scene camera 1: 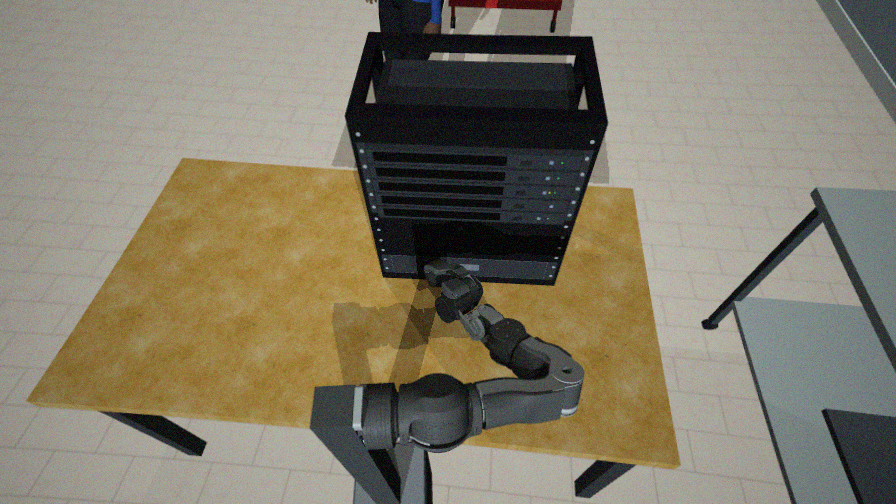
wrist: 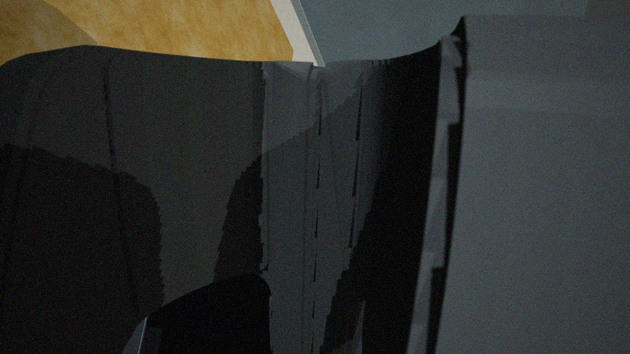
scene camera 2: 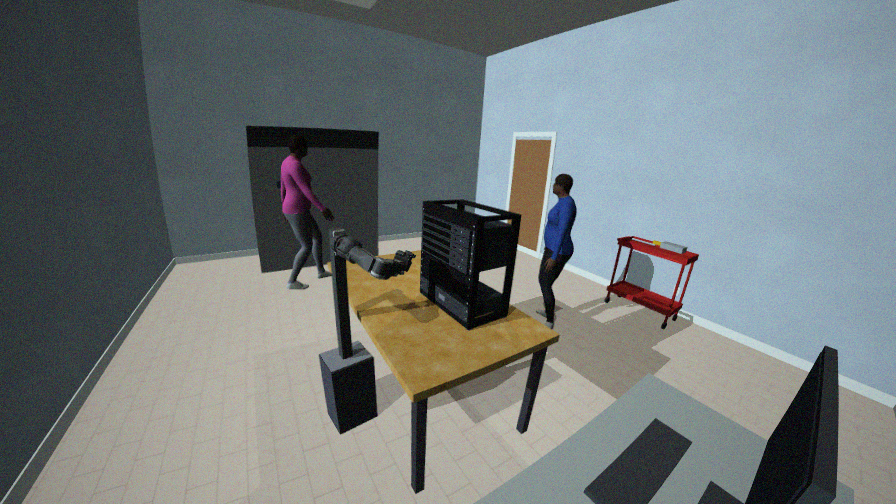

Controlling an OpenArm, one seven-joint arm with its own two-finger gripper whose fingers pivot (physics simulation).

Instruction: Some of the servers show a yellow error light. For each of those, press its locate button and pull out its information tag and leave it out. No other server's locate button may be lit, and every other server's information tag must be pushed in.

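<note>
The black rack (scene camera 1: pixel 476 128) (scene camera 2: pixel 471 294) stands on the table with several flat servers stacked in its upper part. In scene camera 1, the third server (scene camera 1: pixel 440 188) from the top shows a small yellow light (scene camera 1: pixel 549 192). Other servers show small pale or green lights, such as the top server (scene camera 1: pixel 439 158) and the second server (scene camera 1: pixel 439 174). Locate-button states and information tags are too small to tell. My gripper (scene camera 1: pixel 434 272) (scene camera 2: pixel 408 255) is shut with no thing visible in it. It is in front of the rack's left part, left of the lights. Close dark surfaces cover most of the wrist view.
A blank panel with a pale label (scene camera 1: pixel 469 267) is at the rack's bottom. The wooden table (scene camera 1: pixel 206 282) (scene camera 2: pixel 476 351) (wrist: pixel 200 25) extends around the rack. A grey desk (scene camera 1: pixel 808 363) (scene camera 2: pixel 563 457) stands to the right. A person in blue (scene camera 2: pixel 559 219) and a red cart (scene camera 2: pixel 645 297) are behind the rack.
</note>
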